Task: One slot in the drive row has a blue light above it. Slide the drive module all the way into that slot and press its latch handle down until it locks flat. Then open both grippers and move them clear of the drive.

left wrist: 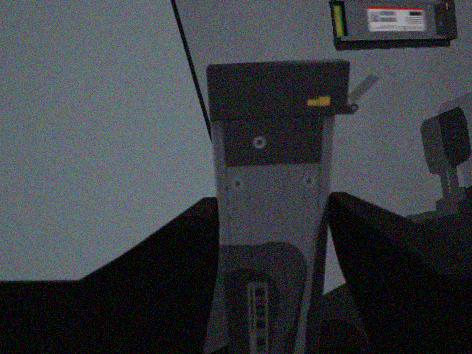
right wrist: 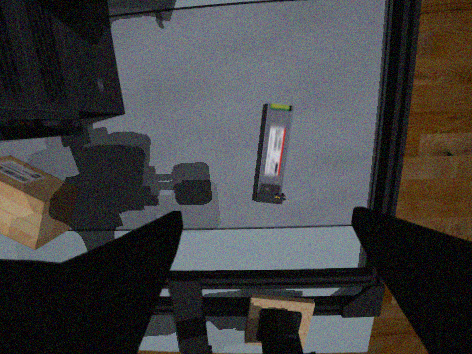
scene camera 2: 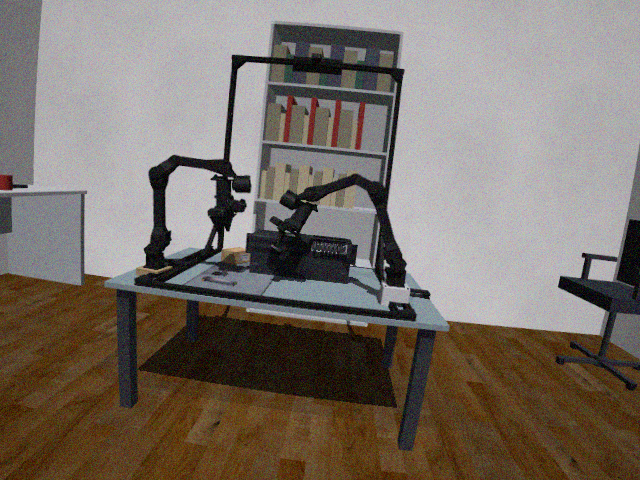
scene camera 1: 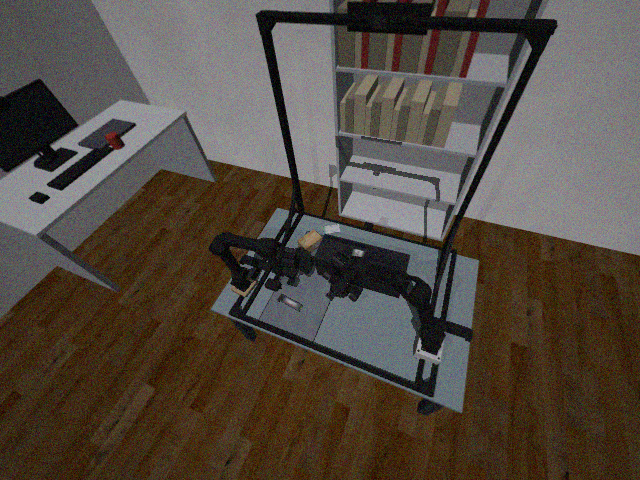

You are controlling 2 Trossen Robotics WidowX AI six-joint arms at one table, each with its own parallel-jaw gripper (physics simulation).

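Pixels of known places: left gripper, between the fingertips: (left wrist: 273, 208) (scene camera 2: 280, 249); right gripper, between the fingertips: (right wrist: 266, 217) (scene camera 2: 223, 233) (scene camera 1: 285, 280); left arm's base, origin of its link: (scene camera 2: 395, 284) (scene camera 1: 430, 345); right arm's base, origin of its link: (right wrist: 278, 325) (scene camera 2: 154, 267) (scene camera 1: 243, 284).
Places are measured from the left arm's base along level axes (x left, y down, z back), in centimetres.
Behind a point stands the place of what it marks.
Note:
My left gripper (left wrist: 273, 208) {x -4.9, y -7.3, z -45.8 cm} (scene camera 1: 343, 295) {x -4.9, y -7.3, z -45.8 cm} is shut on a drive module (left wrist: 272, 215) {x -5.1, y -7.2, z -45.8 cm}, gripping it by its sides. The module's black front end has a yellow mark, with a small dark lever (left wrist: 352, 108) {x -2.5, y -8.9, z -48.0 cm} at its side. It is held in front of the black chassis (scene camera 1: 385, 266) (scene camera 2: 320, 268) {x -19.2, y 1.8, z -30.1 cm} (right wrist: 65, 65) {x -17.8, y -1.9, z -57.1 cm}, apart from it. The blue light and its slot cannot be made out. My right gripper (right wrist: 266, 217) {x 0.0, y -11.9, z -67.7 cm} (scene camera 1: 283, 282) {x 0.0, y -11.9, z -67.7 cm} is open and empty above the table. Another drive module (right wrist: 272, 150) {x 2.4, y 6.2, z -66.6 cm} (left wrist: 395, 20) {x 2.7, y 6.2, z -66.5 cm} (scene camera 1: 290, 302) {x 2.7, y 6.2, z -67.1 cm} (scene camera 2: 219, 280) {x 2.9, y 6.4, z -67.4 cm} lies flat on the grey mat (right wrist: 330, 75) {x 9.8, y 7.1, z -57.3 cm} (scene camera 1: 310, 322) {x 8.1, y 7.1, z -53.4 cm}.
A cardboard box (scene camera 1: 310, 239) {x -33.8, y 1.1, z -72.2 cm} (scene camera 2: 234, 255) {x -27.5, y 2.7, z -71.5 cm} (right wrist: 20, 210) {x -30.9, y 1.1, z -73.1 cm} stands beside the chassis. A small white card (scene camera 1: 332, 228) {x -49.8, y 7.2, z -65.7 cm} lies behind it. A black frame (scene camera 1: 281, 111) {x -52.5, y -62.1, z -87.3 cm} (scene camera 2: 231, 108) {x -52.3, y -69.0, z -87.3 cm} rises over the table (scene camera 1: 361, 335) {x 4.7, y 7.3, z -28.7 cm} (scene camera 2: 320, 297) {x 4.2, y 7.3, z -27.5 cm}, with rails along its edges.

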